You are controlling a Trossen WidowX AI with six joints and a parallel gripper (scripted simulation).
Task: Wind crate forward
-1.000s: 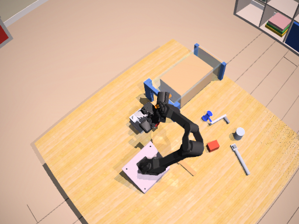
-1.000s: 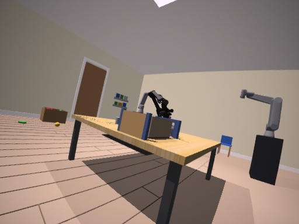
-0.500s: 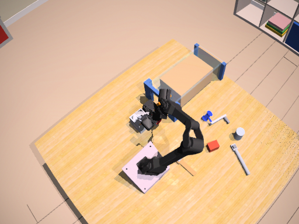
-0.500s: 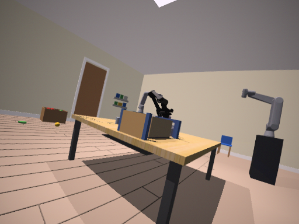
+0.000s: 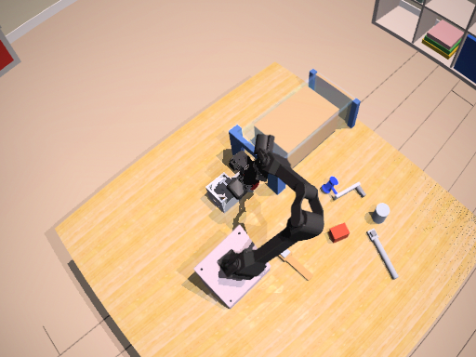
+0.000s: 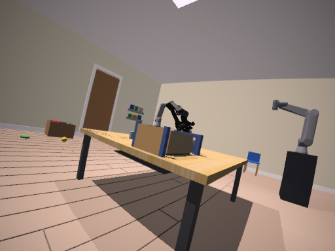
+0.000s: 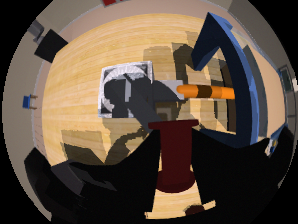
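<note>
The crank handle lies 20 mm behind my gripper tip, 10 mm to the left of it and 30 mm below it. The rest, counted from my gripper tip: blue steel frame (100 mm ahead, 60 mm to the left, 30 mm below); winch (80 mm behind, 50 mm to the left, 100 mm below); red knob (20 mm to the right).
</note>
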